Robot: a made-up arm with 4 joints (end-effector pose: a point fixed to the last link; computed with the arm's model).
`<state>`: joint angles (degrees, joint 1 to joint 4).
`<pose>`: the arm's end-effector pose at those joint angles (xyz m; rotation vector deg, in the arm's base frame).
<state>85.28 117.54 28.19 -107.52</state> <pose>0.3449 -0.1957 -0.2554 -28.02 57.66 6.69</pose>
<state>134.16 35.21 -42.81 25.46</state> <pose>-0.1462 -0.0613 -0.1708 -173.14 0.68 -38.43</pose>
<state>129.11 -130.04 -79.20 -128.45</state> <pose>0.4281 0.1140 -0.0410 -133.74 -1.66 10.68</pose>
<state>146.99 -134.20 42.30 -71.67</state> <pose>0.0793 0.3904 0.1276 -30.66 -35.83 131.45</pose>
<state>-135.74 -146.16 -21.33 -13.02</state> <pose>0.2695 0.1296 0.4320 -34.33 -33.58 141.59</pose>
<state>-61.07 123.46 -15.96 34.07</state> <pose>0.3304 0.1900 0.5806 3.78 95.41 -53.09</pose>
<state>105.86 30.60 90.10 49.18</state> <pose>-0.1783 -0.2973 -0.1339 13.10 -11.02 79.23</pose>
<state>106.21 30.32 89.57 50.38</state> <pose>-0.1814 -0.2964 -0.1365 13.89 -11.49 80.13</pose>
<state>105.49 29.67 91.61 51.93</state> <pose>-0.1864 -0.3022 -0.1314 11.05 -10.68 81.05</pose>
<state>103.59 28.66 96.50 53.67</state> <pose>-0.1932 -0.3145 -0.1169 4.25 -8.20 81.80</pose>
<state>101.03 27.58 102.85 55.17</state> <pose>-0.2001 -0.3288 -0.0960 -4.57 -4.57 82.10</pose>
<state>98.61 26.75 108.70 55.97</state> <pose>-0.2052 -0.3399 -0.0754 -12.67 -1.01 81.78</pose>
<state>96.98 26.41 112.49 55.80</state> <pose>-0.2067 -0.3458 -0.0617 -17.95 1.27 80.99</pose>
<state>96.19 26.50 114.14 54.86</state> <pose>-0.2051 -0.3477 -0.0557 -20.32 2.09 80.00</pose>
